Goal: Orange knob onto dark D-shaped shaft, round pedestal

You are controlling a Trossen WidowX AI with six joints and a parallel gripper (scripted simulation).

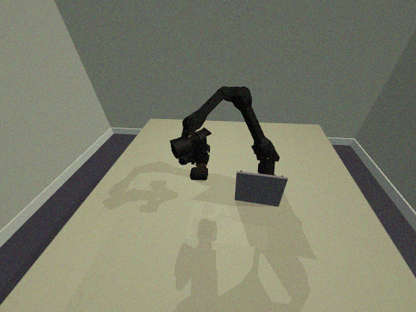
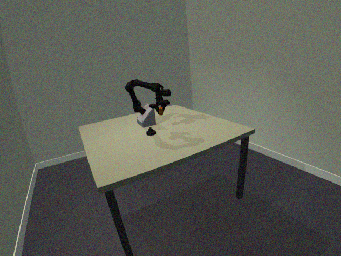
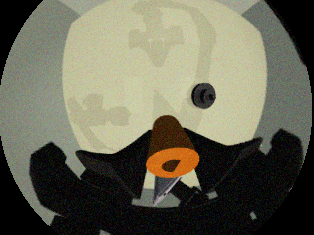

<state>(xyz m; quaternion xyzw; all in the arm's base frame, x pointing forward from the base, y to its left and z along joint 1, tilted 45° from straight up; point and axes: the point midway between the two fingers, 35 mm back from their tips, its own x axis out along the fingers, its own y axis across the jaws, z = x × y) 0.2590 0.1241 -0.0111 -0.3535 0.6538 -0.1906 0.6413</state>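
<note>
Right now the round pedestal is 60 mm ahead of my gripper tip, 130 mm to the right of it and 110 mm below it. From my gripper tip the other things lie so: orange knob (20 mm above).
</note>
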